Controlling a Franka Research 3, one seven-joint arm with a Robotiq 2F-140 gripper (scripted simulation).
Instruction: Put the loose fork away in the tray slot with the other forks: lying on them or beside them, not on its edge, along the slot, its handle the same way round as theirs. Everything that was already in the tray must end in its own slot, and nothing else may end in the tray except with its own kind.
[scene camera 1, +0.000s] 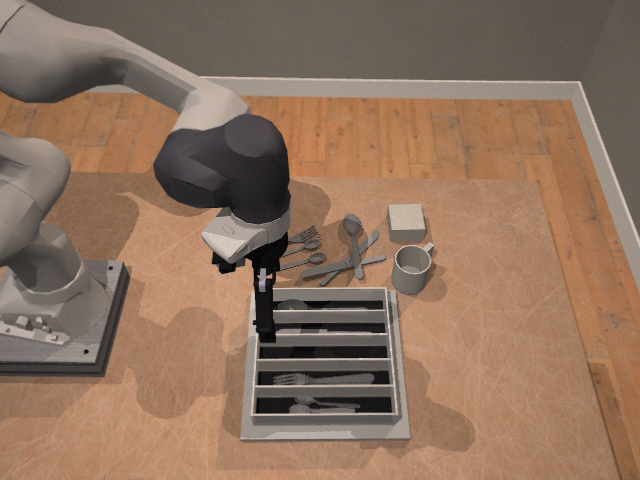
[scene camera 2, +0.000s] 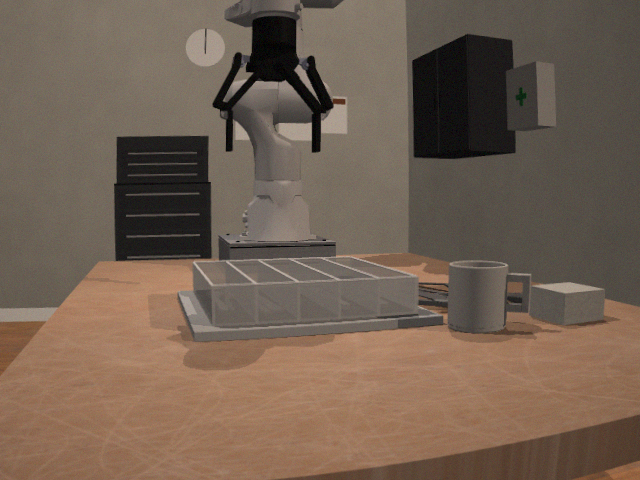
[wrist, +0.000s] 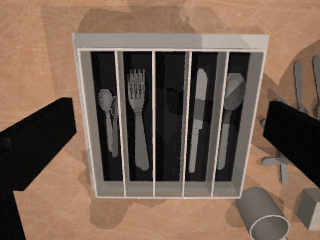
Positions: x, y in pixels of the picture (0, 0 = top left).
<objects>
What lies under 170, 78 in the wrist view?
A five-slot tray.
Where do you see the gripper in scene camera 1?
270, 303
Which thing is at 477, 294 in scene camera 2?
A mug.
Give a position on a block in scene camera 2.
568, 303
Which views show the gripper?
Scene camera 1, scene camera 2 and the wrist view: all of them.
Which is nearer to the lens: the block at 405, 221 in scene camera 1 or the five-slot tray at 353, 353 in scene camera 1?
The five-slot tray.
</objects>
